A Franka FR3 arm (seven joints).
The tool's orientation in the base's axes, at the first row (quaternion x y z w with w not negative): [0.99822 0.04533 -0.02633 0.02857]
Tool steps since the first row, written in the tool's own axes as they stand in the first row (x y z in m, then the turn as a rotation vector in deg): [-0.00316 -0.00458 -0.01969 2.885 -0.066 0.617]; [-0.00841 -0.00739 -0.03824 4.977 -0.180 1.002]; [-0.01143 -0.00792 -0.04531 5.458 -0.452 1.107]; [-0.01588 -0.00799 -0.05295 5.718 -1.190 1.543]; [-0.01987 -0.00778 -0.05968 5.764 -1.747 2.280]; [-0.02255 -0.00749 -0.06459 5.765 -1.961 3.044]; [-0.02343 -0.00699 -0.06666 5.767 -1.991 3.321]
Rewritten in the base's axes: [-0.00258 0.00544 0.01955 2.832 0.286 -0.778]; [-0.00713 0.00887 0.03818 4.883 0.562 -1.283]; [-0.00983 0.00955 0.04537 5.331 0.869 -1.429]; [-0.01388 0.00968 0.05323 5.500 1.600 -1.919]; [-0.01749 0.00951 0.06017 5.458 2.114 -2.687]; [-0.01989 0.00928 0.06523 5.401 2.282 -3.460]; [-0.02061 0.00883 0.06737 5.386 2.295 -3.738]
